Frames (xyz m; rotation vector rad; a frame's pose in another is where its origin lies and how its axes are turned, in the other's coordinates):
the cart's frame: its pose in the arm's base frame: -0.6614 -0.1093 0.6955 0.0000 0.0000 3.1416
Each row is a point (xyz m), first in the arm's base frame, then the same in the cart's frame.
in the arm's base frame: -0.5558 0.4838 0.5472
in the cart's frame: -0.1056 -0.5931 -0.1483
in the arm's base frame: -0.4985 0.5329 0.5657
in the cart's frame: -0.1629 -0.6422 -0.1298
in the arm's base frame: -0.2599 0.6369 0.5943
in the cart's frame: -0.4015 -0.7462 -0.1012
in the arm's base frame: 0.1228 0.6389 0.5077
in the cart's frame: -0.7842 -0.7482 -0.1878
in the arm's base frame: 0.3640 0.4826 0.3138
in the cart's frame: -1.0254 -0.5919 -0.3817
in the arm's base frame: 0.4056 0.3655 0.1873
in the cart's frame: -1.0670 -0.4748 -0.5082
